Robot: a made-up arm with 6 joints.
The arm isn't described. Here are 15 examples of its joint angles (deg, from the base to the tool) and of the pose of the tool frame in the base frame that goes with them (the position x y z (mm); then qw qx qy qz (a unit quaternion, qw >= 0)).
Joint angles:
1: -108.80 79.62 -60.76 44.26 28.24 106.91
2: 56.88 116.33 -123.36 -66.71 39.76 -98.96
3: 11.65 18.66 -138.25 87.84 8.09 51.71
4: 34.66 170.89 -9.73 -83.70 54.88 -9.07
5: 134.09 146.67 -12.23 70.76 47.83 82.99
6: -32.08 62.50 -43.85 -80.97 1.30 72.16
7: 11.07 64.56 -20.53 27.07 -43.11 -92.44
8: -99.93 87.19 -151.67 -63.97 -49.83 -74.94
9: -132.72 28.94 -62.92 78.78 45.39 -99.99
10: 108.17 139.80 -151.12 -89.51 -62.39 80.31
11: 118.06 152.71 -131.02 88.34 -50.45 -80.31
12: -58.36 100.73 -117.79 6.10 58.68 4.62
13: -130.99 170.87 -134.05 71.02 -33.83 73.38
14: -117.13 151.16 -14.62 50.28 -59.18 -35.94
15: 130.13 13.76 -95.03 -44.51 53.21 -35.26
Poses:
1: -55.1 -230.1 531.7 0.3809 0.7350 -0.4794 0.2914
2: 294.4 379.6 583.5 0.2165 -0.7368 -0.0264 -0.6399
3: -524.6 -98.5 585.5 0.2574 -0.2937 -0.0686 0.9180
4: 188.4 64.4 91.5 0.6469 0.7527 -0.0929 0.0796
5: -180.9 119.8 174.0 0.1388 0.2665 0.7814 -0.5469
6: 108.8 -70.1 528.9 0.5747 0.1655 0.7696 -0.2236
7: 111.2 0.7 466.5 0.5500 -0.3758 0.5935 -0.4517
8: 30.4 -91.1 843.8 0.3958 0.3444 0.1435 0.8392
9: 127.8 69.8 599.9 0.3393 0.1923 0.5441 -0.7429
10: -232.3 519.0 493.7 0.2104 -0.6506 -0.0894 0.7242
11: -249.8 577.5 275.1 0.5539 -0.4428 0.6203 0.3353
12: 196.9 -308.1 632.3 0.4240 0.4697 0.7586 -0.1554
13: -449.4 -463.8 89.1 0.5721 0.4328 -0.6743 -0.1748
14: -159.5 -214.9 123.3 0.2859 -0.7879 -0.5029 0.2111
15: 250.4 -239.0 583.3 0.8037 -0.4175 0.2133 0.3665
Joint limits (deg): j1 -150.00..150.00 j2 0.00..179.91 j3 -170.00..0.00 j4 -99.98..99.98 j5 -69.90..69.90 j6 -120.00..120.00
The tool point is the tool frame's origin. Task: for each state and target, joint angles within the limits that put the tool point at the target. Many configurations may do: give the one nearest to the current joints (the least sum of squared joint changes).
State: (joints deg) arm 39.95 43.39 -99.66 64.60 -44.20 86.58
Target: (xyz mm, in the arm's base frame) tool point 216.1 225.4 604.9
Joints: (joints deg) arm 53.20 89.44 -78.73 66.81 -38.48 86.58
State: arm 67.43 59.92 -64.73 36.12 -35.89 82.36
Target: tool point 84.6 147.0 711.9
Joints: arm 67.65 72.82 -83.35 34.34 -36.59 82.36
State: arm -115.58 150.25 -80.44 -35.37 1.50 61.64
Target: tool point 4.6 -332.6 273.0
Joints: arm -88.36 117.34 -41.22 -34.02 7.52 61.64
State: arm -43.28 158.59 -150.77 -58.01 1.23 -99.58
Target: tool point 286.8 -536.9 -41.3
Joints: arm -61.29 179.78 -130.61 -57.62 6.41 -99.58
